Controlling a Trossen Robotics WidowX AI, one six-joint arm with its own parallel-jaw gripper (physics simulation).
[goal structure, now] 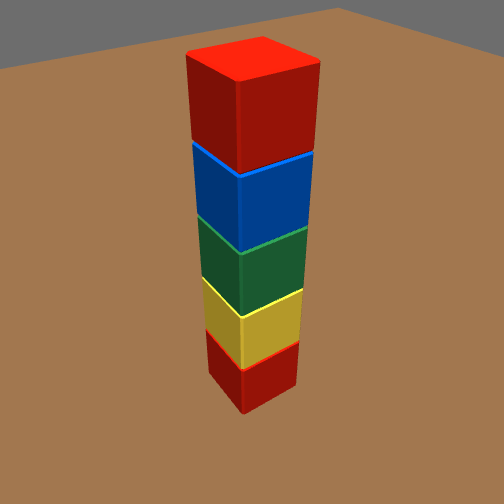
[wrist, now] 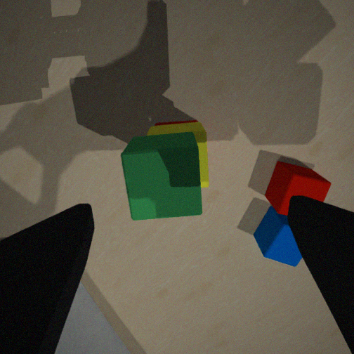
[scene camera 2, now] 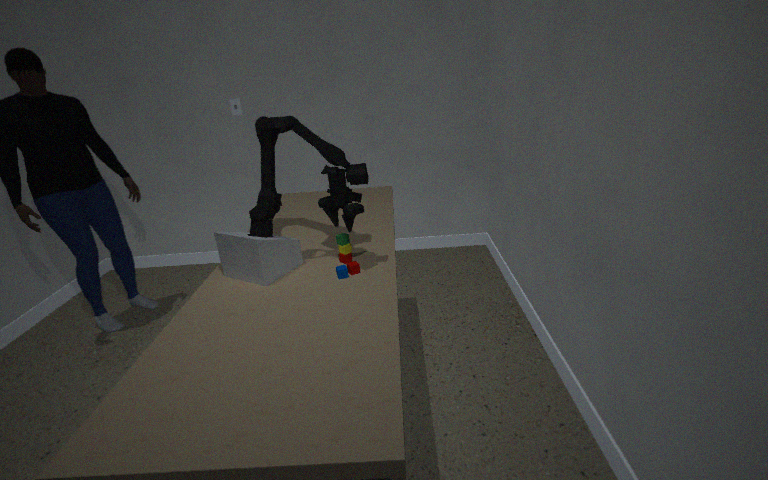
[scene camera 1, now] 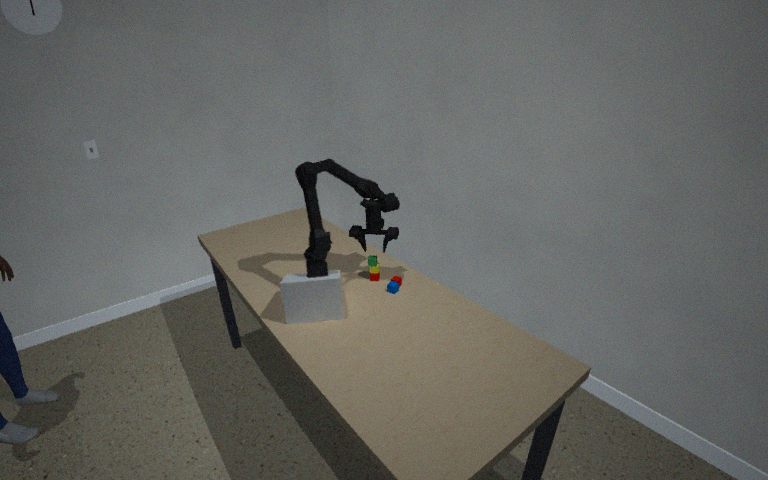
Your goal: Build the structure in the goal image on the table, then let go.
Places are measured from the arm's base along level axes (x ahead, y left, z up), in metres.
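Pixels of known places: gripper, between the fingertips: (scene camera 2: 343, 229) (scene camera 1: 374, 251); arm's base, origin of its link: (scene camera 2: 260, 236) (scene camera 1: 317, 275).
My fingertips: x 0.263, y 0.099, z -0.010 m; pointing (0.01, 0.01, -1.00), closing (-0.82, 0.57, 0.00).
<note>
For each thing: its top centre in the pictures, then the offset to it from my fingertips. Level surfaces: height alone.
- yellow cube, centre of its top: (scene camera 2: 344, 244) (scene camera 1: 374, 264) dz -0.057, dx -0.003, dy +0.002 m
- green cube, centre of its top: (scene camera 2: 342, 234) (scene camera 1: 372, 257) dz -0.024, dx -0.009, dy +0.007 m
- second red cube, centre of its top: (scene camera 2: 352, 263) (scene camera 1: 396, 278) dz -0.089, dx +0.050, dy -0.085 m
- blue cube, centre of its top: (scene camera 2: 341, 267) (scene camera 1: 393, 283) dz -0.089, dx +0.022, dy -0.117 m
- table, height of its surface: dz -0.122 m
A stack of three cubes stands on the table: a red cube (scene camera 1: 374, 277) (scene camera 2: 345, 258) at the bottom, a yellow cube (scene camera 1: 374, 269) (scene camera 2: 344, 249) (wrist: 204, 165) in the middle and a green cube (scene camera 1: 372, 260) (scene camera 2: 342, 238) (wrist: 162, 182) on top. A second red cube (scene camera 1: 397, 280) (scene camera 2: 353, 267) (wrist: 300, 187) and a blue cube (scene camera 1: 393, 287) (scene camera 2: 342, 271) (wrist: 279, 239) lie on the table beside the stack, close together. My gripper (scene camera 1: 374, 250) (scene camera 2: 343, 228) (wrist: 191, 211) is open and empty, a little above the green cube.
The arm's base stands on a pale grey block (scene camera 1: 313, 298) (scene camera 2: 259, 260) on the table (scene camera 1: 430, 362) (scene camera 2: 271, 362), left of the stack in both scene views. A person (scene camera 2: 56, 147) stands on the floor behind the table's left side. A wall runs along the far side.
</note>
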